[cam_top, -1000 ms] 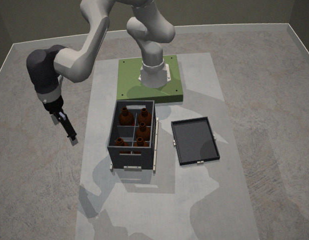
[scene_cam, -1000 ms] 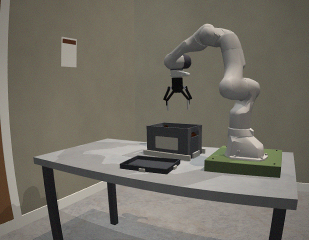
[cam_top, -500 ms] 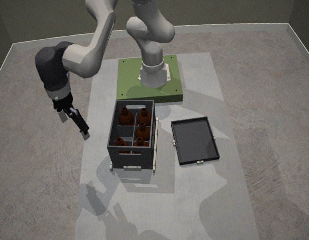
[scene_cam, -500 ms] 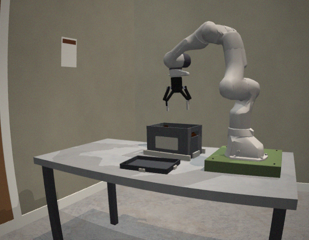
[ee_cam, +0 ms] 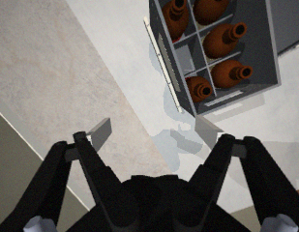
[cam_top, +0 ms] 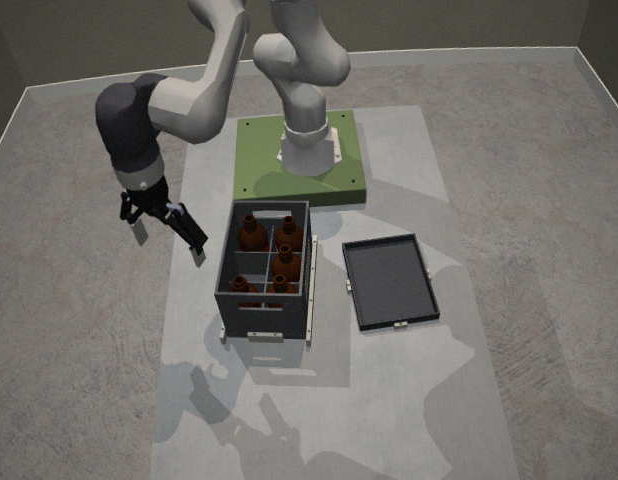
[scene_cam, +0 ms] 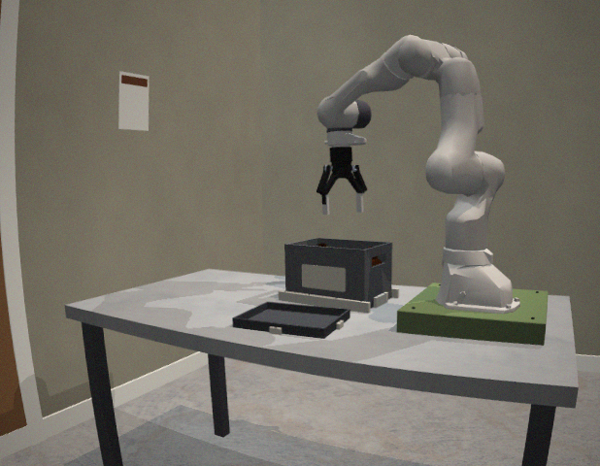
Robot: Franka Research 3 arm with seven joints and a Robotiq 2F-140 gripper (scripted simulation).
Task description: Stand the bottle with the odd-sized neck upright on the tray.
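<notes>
My hand is 10 cm past the dark grey crate, 17 cm to the right of it and 18 cm above it. Also, from my hand: black tray 15 cm behind, 45 cm to the left, 25 cm below; glass bottle 1 cm behind, 13 cm to the left, 17 cm below; brown bottle 19 cm behind, 12 cm to the left, 17 cm below.
</notes>
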